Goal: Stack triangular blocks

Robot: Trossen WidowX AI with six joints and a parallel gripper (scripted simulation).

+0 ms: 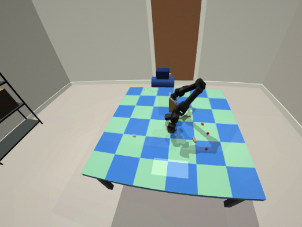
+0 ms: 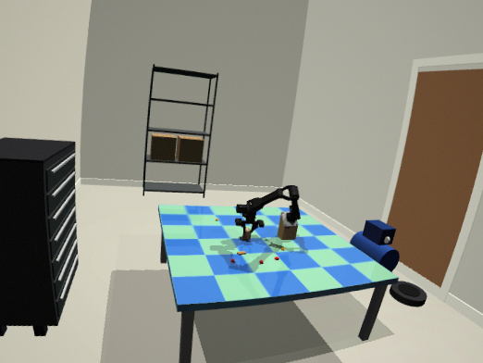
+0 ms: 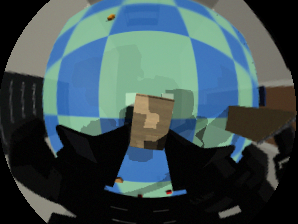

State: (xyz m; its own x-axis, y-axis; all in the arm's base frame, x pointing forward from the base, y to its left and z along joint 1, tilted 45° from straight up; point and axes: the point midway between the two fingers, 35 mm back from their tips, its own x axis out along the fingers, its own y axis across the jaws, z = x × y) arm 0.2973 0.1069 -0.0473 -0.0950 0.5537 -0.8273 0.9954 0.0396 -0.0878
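My gripper tip is now 1 cm to the right of the triangular block and 1 cm below it. Also, from my gripper tip: small brown piece: 22 cm to the left, 8 cm ahead, 3 cm below.
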